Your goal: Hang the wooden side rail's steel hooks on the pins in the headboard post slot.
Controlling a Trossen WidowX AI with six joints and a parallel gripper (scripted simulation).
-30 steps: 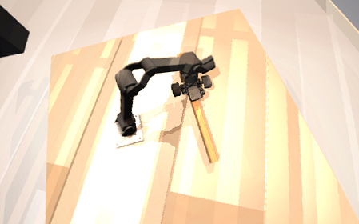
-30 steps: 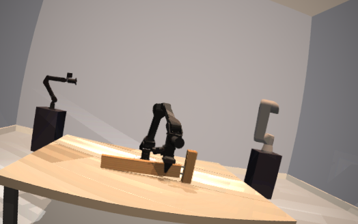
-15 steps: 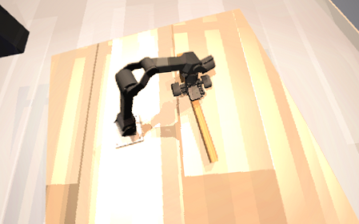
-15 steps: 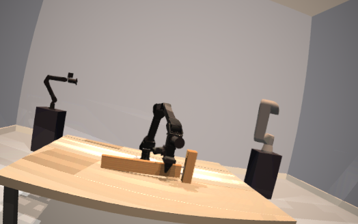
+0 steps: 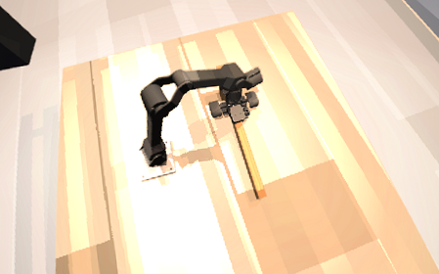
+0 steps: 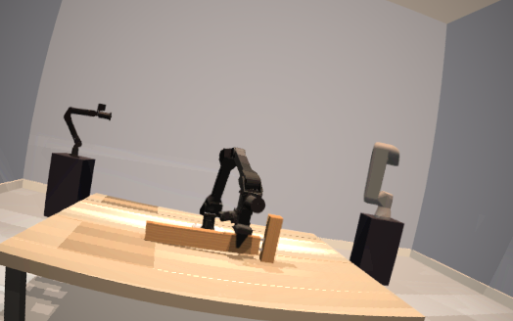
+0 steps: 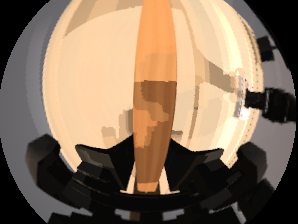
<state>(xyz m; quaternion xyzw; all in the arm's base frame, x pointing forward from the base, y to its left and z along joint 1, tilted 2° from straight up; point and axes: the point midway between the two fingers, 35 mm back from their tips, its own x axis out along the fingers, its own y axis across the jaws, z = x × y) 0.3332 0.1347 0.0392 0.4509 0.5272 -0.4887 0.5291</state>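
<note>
The headboard post is 1 cm behind my gripper tip, 12 cm to the left of it and 4 cm above it.
</note>
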